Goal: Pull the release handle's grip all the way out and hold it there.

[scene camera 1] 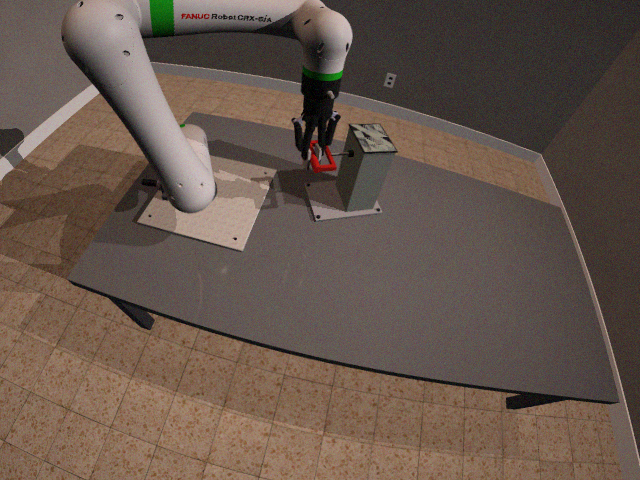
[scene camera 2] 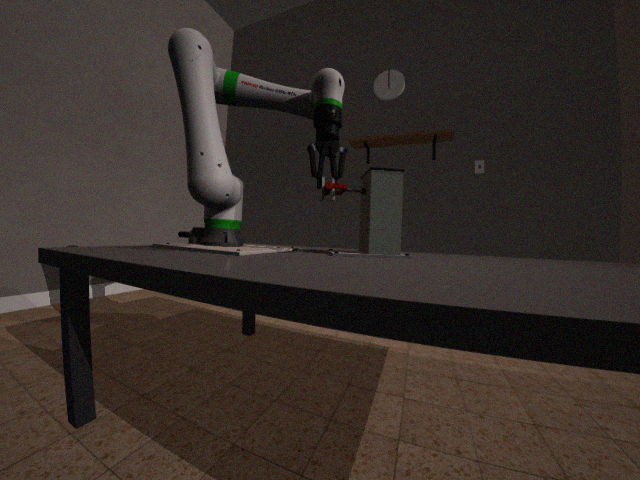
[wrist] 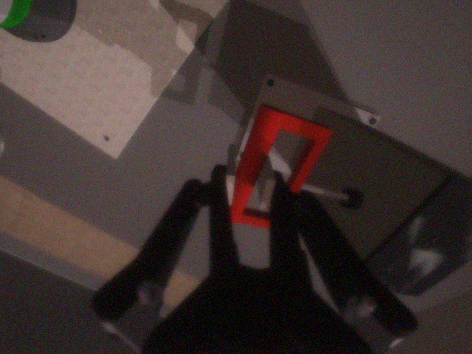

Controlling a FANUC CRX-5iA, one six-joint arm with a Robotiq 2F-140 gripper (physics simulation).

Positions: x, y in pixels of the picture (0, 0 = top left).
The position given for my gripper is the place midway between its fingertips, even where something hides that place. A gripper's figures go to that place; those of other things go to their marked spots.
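A bolted base plate (wrist: 292, 98) sits 0.38 m from the lens. As for my gripper (wrist: 246, 158), I find it 0.22 m from the lens.
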